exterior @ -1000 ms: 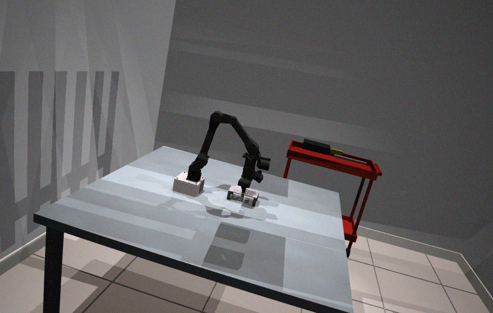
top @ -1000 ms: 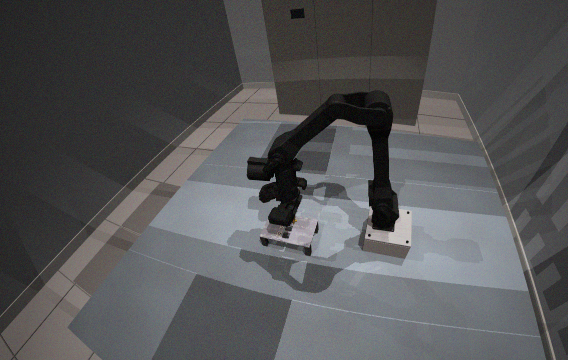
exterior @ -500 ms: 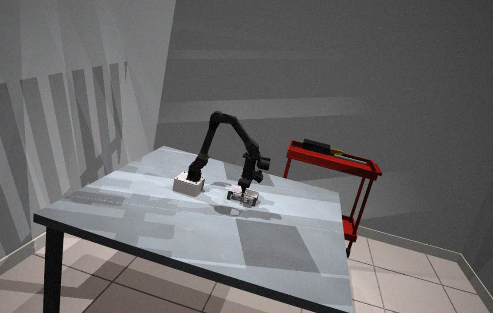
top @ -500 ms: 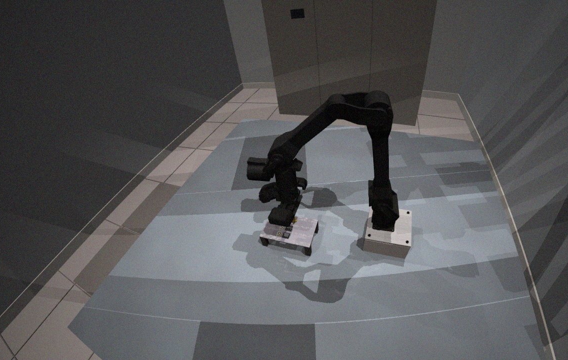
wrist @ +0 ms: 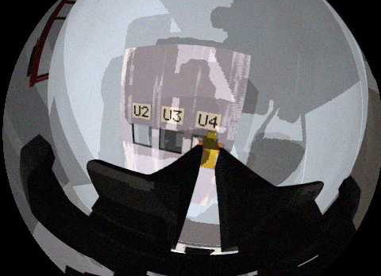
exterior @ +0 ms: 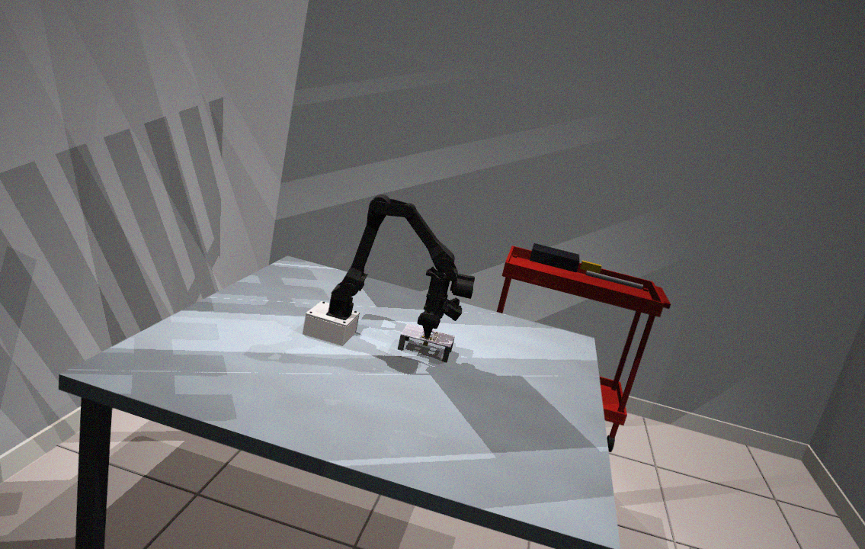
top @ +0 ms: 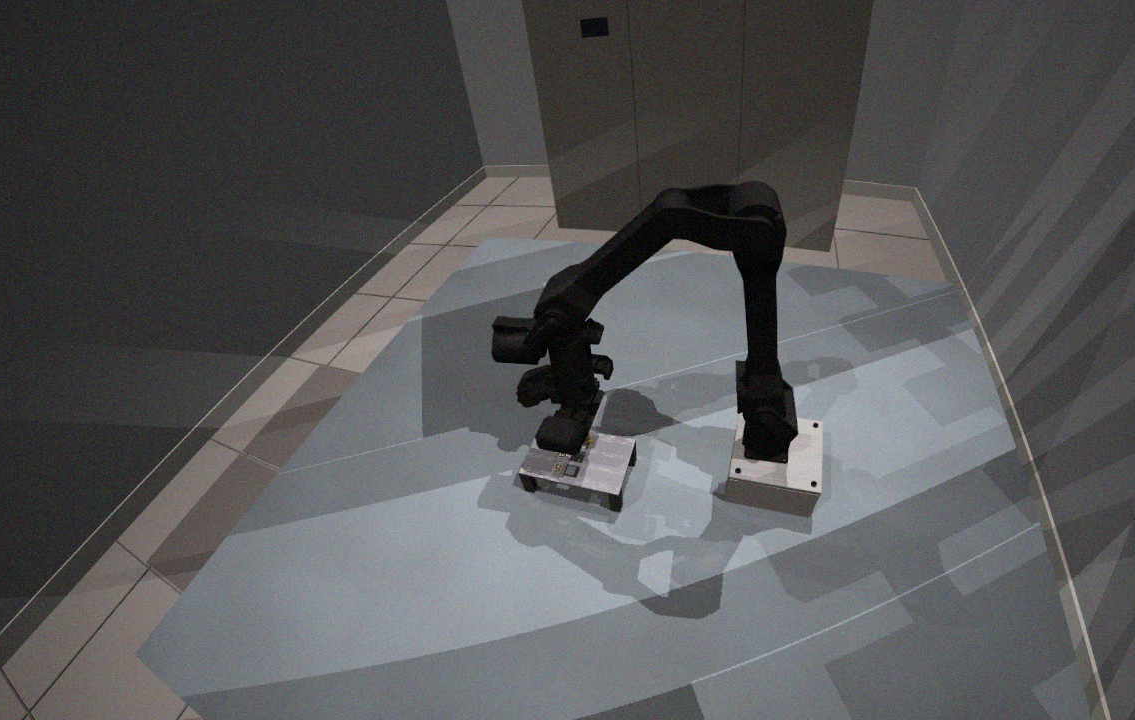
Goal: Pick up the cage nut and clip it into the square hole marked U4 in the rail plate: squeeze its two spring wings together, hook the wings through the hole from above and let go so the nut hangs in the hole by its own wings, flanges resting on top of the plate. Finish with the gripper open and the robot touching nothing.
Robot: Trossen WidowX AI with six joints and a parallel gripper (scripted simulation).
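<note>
My gripper tip is 10 mm above the cage nut.
</note>
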